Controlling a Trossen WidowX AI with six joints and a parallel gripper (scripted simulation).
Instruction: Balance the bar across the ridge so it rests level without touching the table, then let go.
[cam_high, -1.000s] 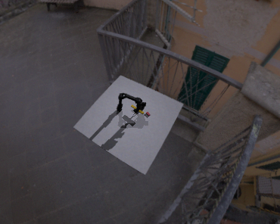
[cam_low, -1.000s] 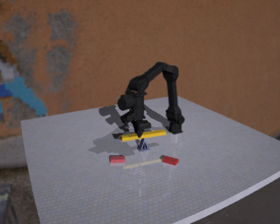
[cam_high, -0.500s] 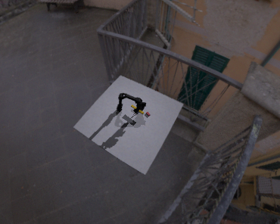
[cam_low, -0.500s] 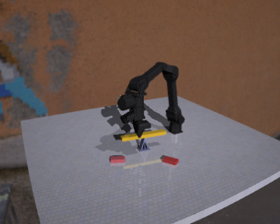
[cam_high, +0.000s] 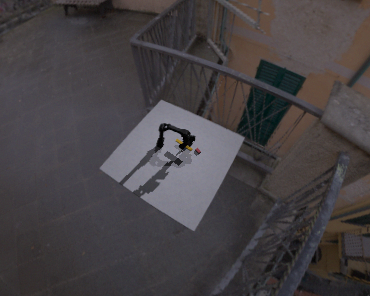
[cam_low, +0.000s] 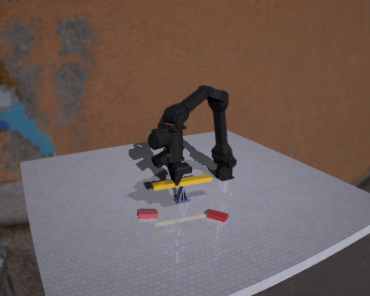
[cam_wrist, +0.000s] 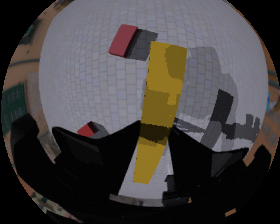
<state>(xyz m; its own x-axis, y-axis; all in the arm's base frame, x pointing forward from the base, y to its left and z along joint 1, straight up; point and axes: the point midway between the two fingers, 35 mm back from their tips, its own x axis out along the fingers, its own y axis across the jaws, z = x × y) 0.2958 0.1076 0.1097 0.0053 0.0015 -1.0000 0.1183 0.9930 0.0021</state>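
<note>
The yellow bar is 3 cm behind my gripper tip.
</note>
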